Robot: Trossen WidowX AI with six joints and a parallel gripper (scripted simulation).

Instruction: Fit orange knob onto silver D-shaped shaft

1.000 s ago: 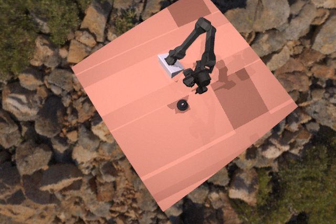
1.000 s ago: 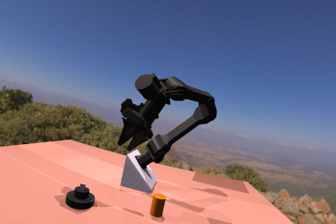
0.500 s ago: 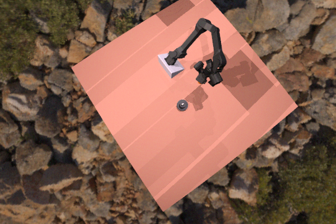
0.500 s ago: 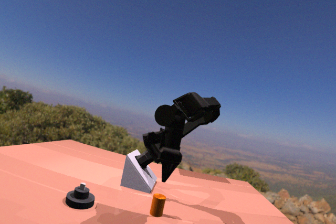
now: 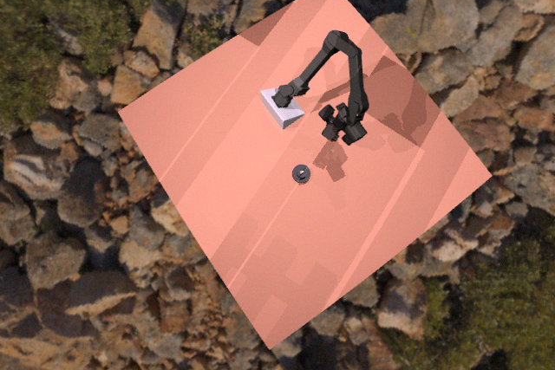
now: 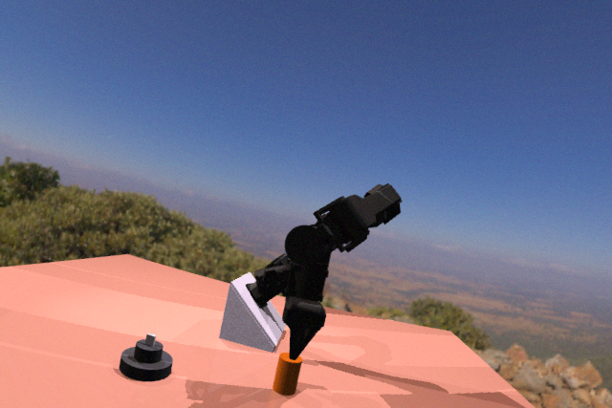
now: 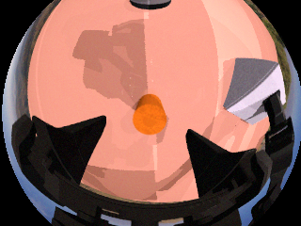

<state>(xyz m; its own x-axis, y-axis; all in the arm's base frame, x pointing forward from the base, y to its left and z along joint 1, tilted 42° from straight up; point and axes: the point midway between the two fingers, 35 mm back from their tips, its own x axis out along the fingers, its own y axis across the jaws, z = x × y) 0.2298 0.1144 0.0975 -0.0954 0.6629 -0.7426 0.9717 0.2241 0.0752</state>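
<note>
Right now the orange knob is 30 mm below my gripper tip. Round my gripper tip: round black pedestal: 220 mm to the right, 90 mm ahead, 50 mm below.
</note>
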